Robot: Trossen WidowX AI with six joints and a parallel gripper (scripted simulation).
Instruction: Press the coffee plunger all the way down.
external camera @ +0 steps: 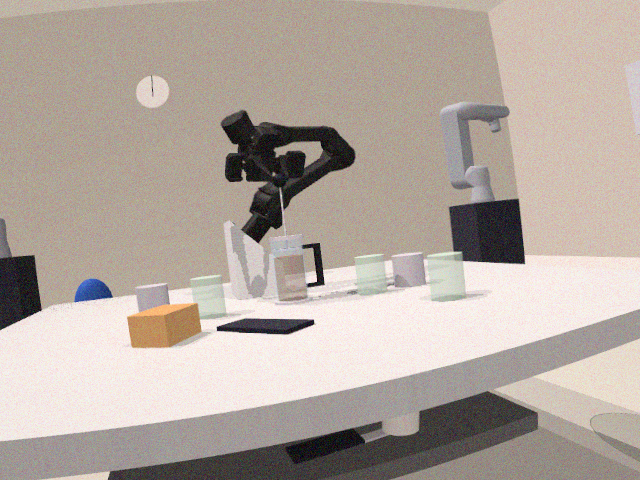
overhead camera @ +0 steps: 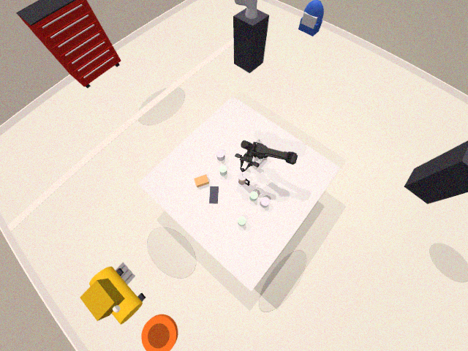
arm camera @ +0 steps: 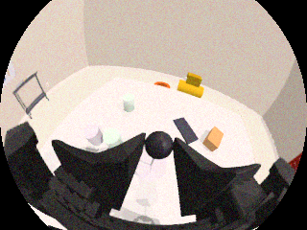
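The coffee press lies 130 mm below my gripper tip, 20 mm to the left of it and 10 mm behind it. The rest, counted from my gripper tip: orange block 260 mm to the right, 240 mm below, 230 mm ahead.
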